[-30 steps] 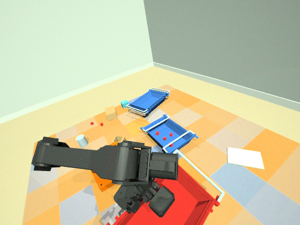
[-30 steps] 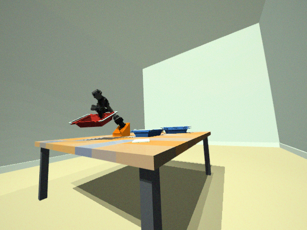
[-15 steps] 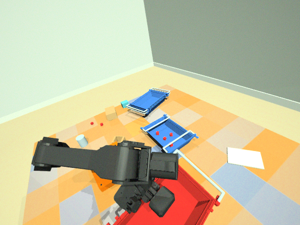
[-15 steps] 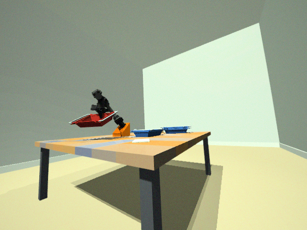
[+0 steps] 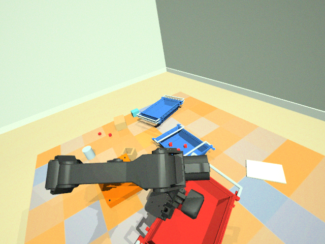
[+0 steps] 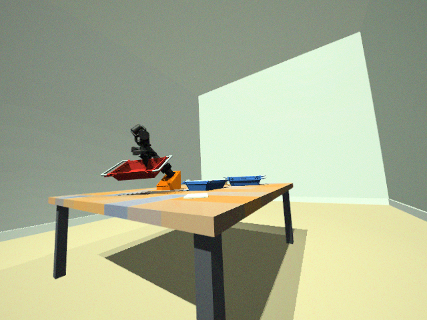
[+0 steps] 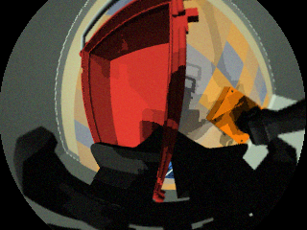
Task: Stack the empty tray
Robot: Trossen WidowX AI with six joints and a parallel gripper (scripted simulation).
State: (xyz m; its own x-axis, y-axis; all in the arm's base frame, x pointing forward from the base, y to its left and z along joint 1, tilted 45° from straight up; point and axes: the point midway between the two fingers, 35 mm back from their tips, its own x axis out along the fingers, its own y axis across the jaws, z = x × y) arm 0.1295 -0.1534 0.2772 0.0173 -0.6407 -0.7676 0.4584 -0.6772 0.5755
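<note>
The red tray is 7 cm to the right of my gripper tip, 4 cm ahead of it and 1 cm below it. From my gripper tip the other things lie so: pale cylinder 63 cm to the left, 25 cm behind, 14 cm below; white sheet 46 cm ahead, 17 cm below, 3 cm to the right; small open box 46 cm to the left, 16 cm below, 4 cm behind.
</note>
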